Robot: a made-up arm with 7 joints.
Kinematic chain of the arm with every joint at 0, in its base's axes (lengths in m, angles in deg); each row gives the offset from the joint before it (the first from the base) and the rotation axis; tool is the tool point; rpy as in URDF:
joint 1: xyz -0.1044 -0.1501 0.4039 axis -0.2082 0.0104 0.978
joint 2: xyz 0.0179 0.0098 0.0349 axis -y
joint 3: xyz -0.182 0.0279 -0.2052 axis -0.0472 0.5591 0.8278
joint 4: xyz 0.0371 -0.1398 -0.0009 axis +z
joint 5: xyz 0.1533 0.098 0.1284 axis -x
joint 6: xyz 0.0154 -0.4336 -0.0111 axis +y
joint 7: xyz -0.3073 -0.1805 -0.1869 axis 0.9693 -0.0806 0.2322
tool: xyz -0.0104 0.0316 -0.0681 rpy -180 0 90
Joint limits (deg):
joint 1: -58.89..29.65
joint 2: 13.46..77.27
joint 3: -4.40..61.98
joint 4: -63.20..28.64
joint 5: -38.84..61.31
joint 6: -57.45..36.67
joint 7: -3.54..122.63
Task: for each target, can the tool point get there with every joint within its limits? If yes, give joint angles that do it. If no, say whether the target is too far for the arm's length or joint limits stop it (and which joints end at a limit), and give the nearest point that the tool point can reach.
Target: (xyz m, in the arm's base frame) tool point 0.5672 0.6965 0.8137
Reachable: no: joint limits stop it (at a limit: joint 1, joint 3, joint 4, joint 6, joint 7) | nearest point 0.3964 0.3205 0.6972 | short by 0.429 m
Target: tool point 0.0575 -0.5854 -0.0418
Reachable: yes | joints 0.21 54.16 35.83 -21.15 -28.45 14.52 28.62
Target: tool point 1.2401 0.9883 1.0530
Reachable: no: too far | nearest point 0.5460 0.2639 0.6618 | short by 1.077 m
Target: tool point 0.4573 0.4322 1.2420
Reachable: no: joint limits stop it (at a limit: joint 1, joint 2, joint 3, joint 6, joint 7) | nearest point 0.2889 0.2431 0.9241 | short by 0.406 m
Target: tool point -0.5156 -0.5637 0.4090
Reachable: yes | joints -11.13 50.84 11.17 1.82 41.06 29.13 27.69
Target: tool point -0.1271 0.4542 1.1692
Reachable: no: joint limits stop it (at a limit: joint 1, joint 2, joint 3, joint 4, joint 5, joint 6, joint 7) | nearest point 0.0982 0.2438 0.9904 | short by 0.356 m
